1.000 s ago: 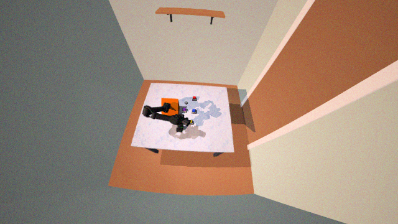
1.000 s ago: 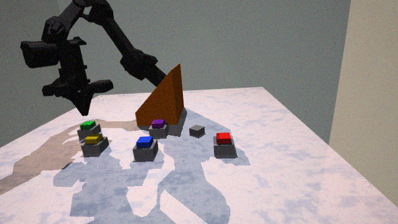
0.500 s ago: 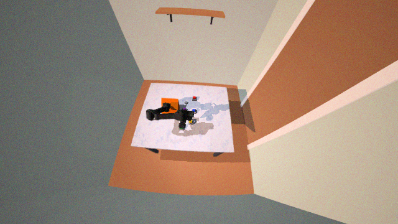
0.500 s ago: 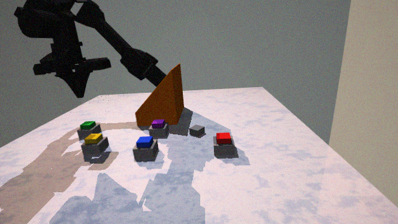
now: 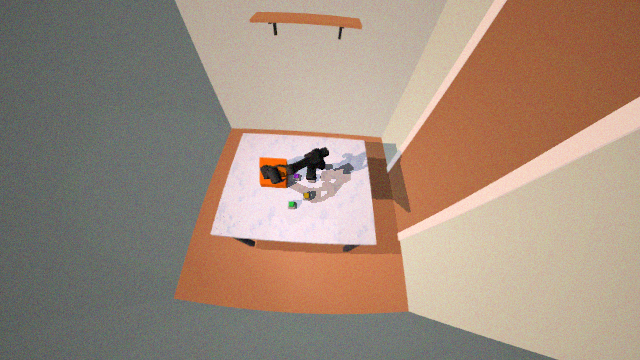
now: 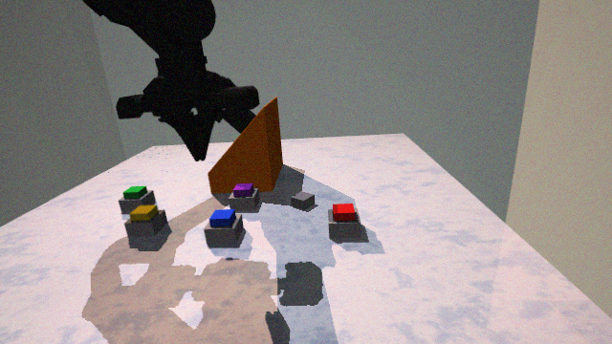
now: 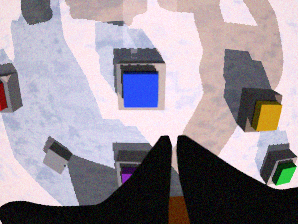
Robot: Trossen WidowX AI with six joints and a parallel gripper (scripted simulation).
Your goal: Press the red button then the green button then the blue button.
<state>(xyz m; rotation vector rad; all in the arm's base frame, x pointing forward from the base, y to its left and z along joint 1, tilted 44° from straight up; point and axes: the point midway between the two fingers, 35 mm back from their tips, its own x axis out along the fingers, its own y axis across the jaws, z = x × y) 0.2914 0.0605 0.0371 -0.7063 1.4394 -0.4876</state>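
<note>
Right now my gripper tip is 90 mm above the blue button and 20 mm to the right of it. From my gripper tip the other things lie so: purple button (110 mm behind, 90 mm below, 20 mm to the left); small grey block (130 mm to the left, 120 mm below, 110 mm behind); yellow button (130 mm to the right, 90 mm below, 10 mm behind).
</note>
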